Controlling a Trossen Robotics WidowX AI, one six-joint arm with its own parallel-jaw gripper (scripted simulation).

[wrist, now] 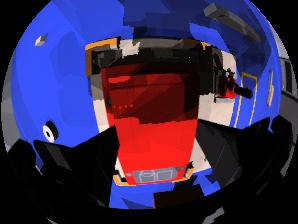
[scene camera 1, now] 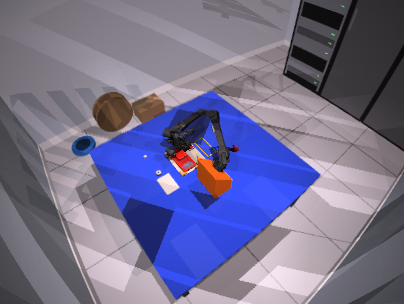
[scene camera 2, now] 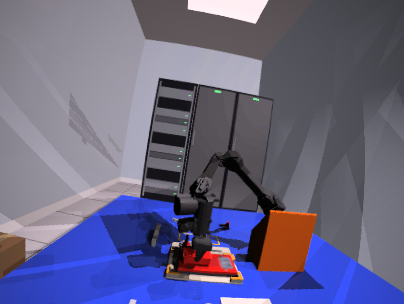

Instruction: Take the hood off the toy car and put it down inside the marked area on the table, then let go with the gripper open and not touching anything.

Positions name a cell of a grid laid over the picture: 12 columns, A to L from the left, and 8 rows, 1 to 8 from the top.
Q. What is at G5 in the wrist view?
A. A red hood.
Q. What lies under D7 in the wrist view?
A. My gripper.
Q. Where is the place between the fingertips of my gripper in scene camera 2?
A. F7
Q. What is my gripper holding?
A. A red hood.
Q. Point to a red toy car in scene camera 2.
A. G7
